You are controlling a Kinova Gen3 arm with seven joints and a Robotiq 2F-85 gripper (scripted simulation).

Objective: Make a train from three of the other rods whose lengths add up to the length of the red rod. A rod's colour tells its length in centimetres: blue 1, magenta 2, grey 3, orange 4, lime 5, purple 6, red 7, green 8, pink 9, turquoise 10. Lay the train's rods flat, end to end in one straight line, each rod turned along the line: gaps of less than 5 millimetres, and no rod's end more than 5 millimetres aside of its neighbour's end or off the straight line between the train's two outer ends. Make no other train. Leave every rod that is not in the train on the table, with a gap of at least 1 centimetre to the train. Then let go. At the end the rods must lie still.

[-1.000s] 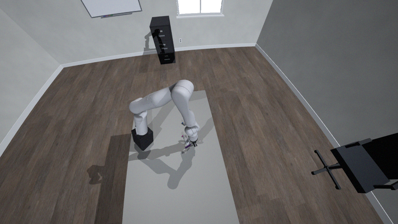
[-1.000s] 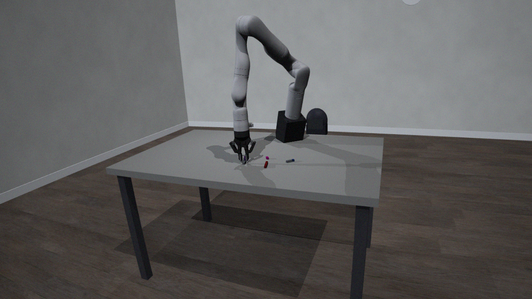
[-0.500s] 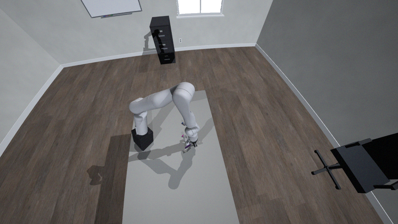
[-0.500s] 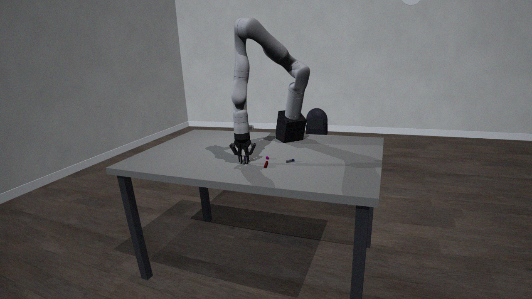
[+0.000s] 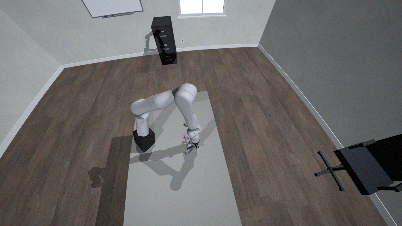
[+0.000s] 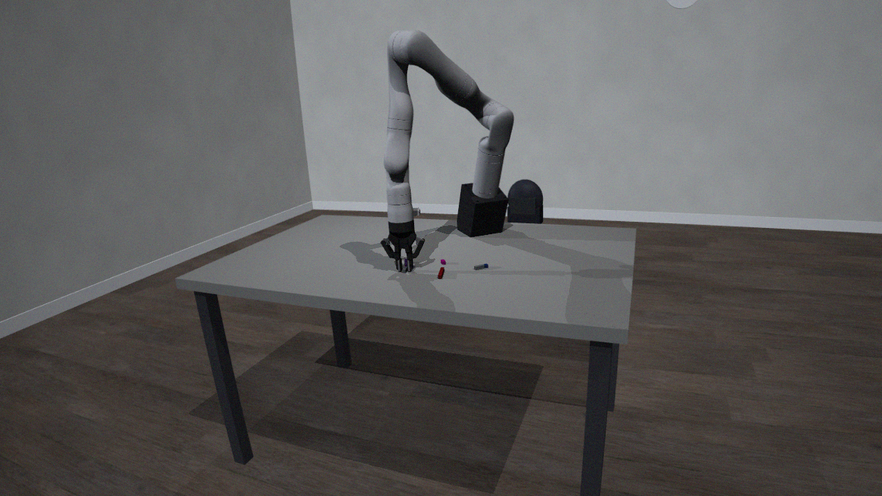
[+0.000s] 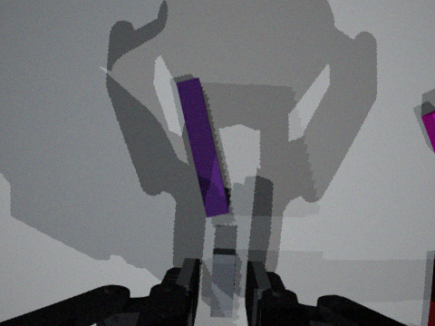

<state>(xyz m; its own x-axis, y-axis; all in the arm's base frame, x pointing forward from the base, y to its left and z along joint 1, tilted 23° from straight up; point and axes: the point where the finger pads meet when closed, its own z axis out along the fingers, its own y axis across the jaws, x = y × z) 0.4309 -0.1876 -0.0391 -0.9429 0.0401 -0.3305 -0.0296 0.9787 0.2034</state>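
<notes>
My gripper is now 10 mm above the grey rod. Round my hand: purple rod (60 mm behind, 10 mm to the right, 10 mm below); then red rod (120 mm to the left, 20 mm ahead, 10 mm below); then magenta rod (100 mm to the left, 80 mm behind, 10 mm below).
</notes>
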